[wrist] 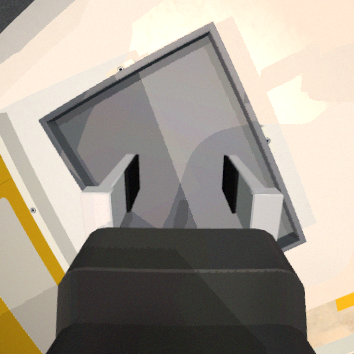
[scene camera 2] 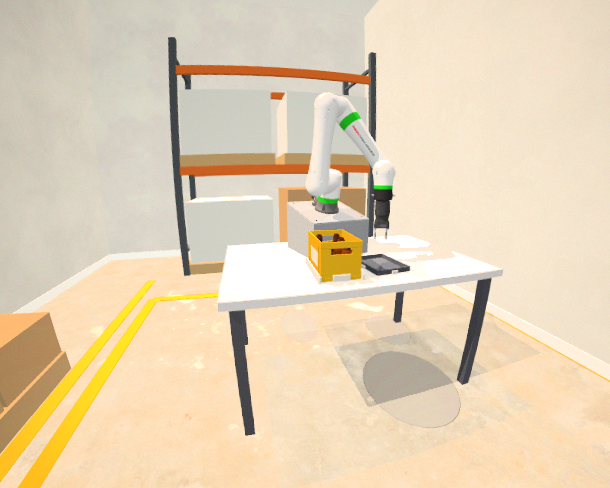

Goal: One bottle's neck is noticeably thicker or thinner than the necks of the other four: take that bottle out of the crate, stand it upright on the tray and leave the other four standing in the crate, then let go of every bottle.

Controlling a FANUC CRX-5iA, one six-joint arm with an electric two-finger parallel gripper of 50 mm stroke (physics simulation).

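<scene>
My gripper is open, with nothing between its fingers. It points down above the dark grey tray. No bottle shows on the tray. The yellow crate stands beside the tray, to its left in both views; part of its side shows in the wrist view. Several brown bottles show inside the crate in the scene view, through its top and its handle opening. Their necks are too small and too hidden there to compare. No bottle shows in the wrist view.
The crate and tray are on a white table. The grey robot base box stands behind the crate. A storage rack with large boxes is at the back. A wall rises on the right, and cardboard boxes are on the floor at left.
</scene>
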